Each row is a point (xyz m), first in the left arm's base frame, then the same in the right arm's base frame.
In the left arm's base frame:
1: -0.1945 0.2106 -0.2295
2: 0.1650 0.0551 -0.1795
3: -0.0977 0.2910 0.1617
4: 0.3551 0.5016 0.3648
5: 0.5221 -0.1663 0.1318
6: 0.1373 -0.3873 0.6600
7: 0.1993 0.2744 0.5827
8: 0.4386 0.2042 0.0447
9: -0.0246 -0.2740 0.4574
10: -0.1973 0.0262 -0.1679
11: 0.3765 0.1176 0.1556
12: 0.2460 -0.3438 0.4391
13: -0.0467 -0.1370 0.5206
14: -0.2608 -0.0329 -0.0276
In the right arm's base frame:
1: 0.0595 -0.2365 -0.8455
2: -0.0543 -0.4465 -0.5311
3: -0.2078 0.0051 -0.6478
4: -0.2297 0.1329 -0.1245
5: -0.4191 -0.5669 -0.1763
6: -0.9951 -0.3322 -0.4747
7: -0.5460 0.1226 -0.2770
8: -0.1375 -0.2978 -0.1871
9: -0.7722 -0.3005 -0.6462
10: -0.0976 -0.3464 -0.8780
11: -0.2809 -0.2859 -0.2416
12: -0.7850 -0.4518 -0.4108
13: -0.7453 -0.1526 -0.6207
14: -0.2490 -0.2968 -0.9208

